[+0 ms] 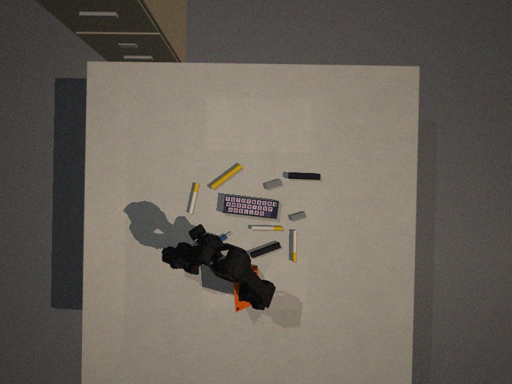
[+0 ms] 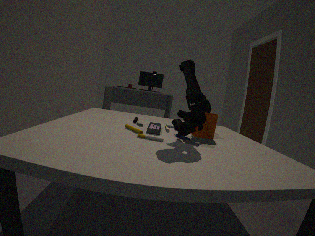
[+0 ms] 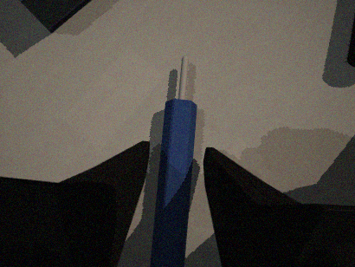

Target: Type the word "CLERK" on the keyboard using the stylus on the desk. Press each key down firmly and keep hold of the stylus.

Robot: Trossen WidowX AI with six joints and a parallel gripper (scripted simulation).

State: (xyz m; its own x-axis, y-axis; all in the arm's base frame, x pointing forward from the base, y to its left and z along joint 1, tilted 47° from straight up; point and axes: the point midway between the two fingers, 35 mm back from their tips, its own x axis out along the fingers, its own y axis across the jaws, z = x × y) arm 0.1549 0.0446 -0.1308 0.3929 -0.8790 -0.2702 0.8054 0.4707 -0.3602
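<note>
Right now the olive-yellow bar is 25 cm ahead of my gripper tip and 1 cm to the right of it. Also, from my gripper tip: grey stylus tip 3 cm ahead, 4 cm to the right; blue stylus 1 cm ahead, 1 cm to the right.
</note>
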